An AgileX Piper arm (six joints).
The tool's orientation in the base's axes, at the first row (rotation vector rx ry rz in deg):
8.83, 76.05, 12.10
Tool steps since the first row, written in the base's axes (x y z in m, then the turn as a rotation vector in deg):
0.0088, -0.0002, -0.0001, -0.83, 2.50, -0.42
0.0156, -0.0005, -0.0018, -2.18, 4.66, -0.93
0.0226, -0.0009, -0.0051, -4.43, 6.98, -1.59
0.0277, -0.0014, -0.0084, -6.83, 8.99, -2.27
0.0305, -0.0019, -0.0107, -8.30, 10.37, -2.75
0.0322, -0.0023, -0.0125, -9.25, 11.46, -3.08
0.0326, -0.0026, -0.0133, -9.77, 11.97, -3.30
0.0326, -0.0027, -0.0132, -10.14, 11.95, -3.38
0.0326, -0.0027, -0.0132, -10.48, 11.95, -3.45
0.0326, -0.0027, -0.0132, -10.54, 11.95, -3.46
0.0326, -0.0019, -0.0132, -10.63, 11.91, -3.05
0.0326, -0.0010, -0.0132, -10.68, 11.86, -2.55
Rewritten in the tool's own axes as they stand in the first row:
0.0020, -0.0008, 0.0085, 0.81, 2.38, -0.88
0.0051, -0.0019, 0.0147, 1.50, 4.45, -2.30
0.0097, -0.0035, 0.0208, 2.17, 6.70, -4.62
0.0139, -0.0051, 0.0249, 2.75, 8.64, -7.09
0.0166, -0.0063, 0.0271, 3.21, 9.97, -8.62
0.0185, -0.0072, 0.0283, 3.56, 11.01, -9.61
0.0193, -0.0077, 0.0285, 3.78, 11.49, -10.17
0.0192, -0.0078, 0.0286, 3.76, 11.48, -10.54
0.0192, -0.0078, 0.0286, 3.75, 11.48, -10.89
0.0192, -0.0078, 0.0286, 3.75, 11.48, -10.95
0.0194, -0.0070, 0.0286, 3.33, 11.54, -10.94
0.0196, -0.0061, 0.0286, 2.84, 11.62, -10.88

